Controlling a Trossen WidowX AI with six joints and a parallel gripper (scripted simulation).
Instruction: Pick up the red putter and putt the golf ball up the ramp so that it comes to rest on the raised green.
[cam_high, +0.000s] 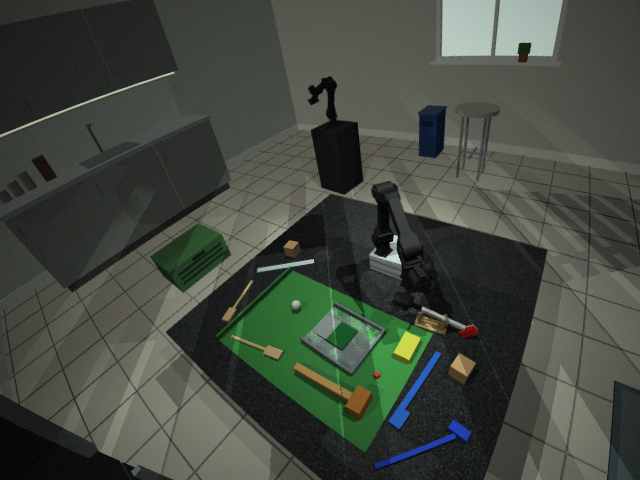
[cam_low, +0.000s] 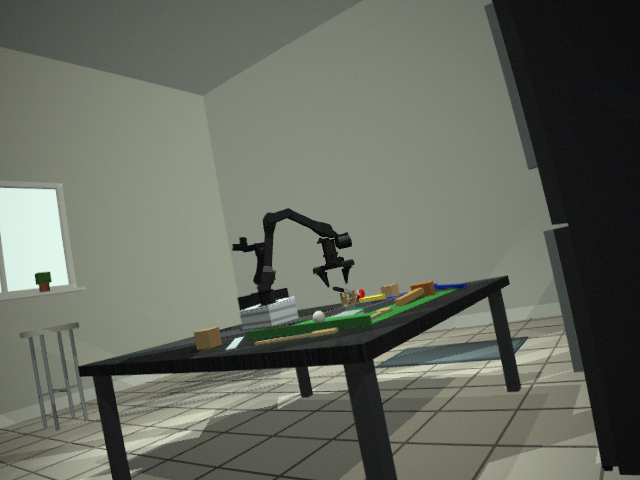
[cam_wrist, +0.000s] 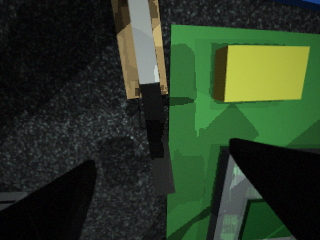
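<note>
My gripper tip is 2 cm past the small wooden stand, 9 cm to the right of it and 8 cm above it. Round my gripper tip: white golf ball: 23 cm ahead, 41 cm to the right, 9 cm below; small red piece: 27 cm ahead, 4 cm to the left, 10 cm below.
</note>
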